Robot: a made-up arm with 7 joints. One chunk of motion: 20 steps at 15 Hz.
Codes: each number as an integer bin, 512 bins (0 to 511) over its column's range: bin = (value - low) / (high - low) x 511, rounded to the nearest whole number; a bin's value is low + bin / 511 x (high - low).
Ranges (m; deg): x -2.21..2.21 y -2.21..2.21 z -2.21..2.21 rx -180..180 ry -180..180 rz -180..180
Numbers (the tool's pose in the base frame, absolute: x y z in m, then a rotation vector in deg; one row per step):
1: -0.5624 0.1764 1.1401 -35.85 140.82 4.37
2: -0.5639 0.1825 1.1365 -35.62 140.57 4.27
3: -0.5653 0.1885 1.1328 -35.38 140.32 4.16
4: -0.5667 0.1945 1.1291 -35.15 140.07 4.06
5: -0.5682 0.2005 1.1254 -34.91 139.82 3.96
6: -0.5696 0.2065 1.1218 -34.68 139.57 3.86
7: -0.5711 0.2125 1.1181 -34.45 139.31 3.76
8: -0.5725 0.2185 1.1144 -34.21 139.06 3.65
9: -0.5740 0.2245 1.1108 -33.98 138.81 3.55
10: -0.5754 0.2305 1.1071 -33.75 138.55 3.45
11: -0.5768 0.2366 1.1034 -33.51 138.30 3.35
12: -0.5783 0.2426 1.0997 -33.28 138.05 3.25
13: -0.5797 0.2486 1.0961 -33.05 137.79 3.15
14: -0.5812 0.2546 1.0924 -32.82 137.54 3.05
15: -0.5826 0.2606 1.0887 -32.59 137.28 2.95
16: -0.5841 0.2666 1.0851 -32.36 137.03 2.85
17: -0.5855 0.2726 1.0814 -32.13 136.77 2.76
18: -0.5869 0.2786 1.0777 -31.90 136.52 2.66
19: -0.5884 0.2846 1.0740 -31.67 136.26 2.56
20: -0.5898 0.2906 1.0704 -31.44 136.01 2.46
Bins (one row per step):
1: 190 276 387 205 455 262
2: 190 277 387 205 455 262
3: 190 277 386 205 455 261
4: 190 278 386 206 454 261
5: 190 279 386 206 454 261
6: 190 279 385 206 454 261
7: 189 280 385 207 453 261
8: 189 281 384 207 453 261
9: 189 281 384 207 453 261
10: 189 282 383 208 452 260
11: 189 283 383 208 452 260
12: 189 284 383 208 451 260
13: 188 284 382 209 451 260
14: 188 285 382 209 451 260
15: 188 286 381 209 450 260
16: 188 286 381 210 450 260
17: 188 287 381 210 450 259
18: 188 288 380 210 449 259
19: 187 288 380 211 449 259
20: 187 289 379 211 449 259

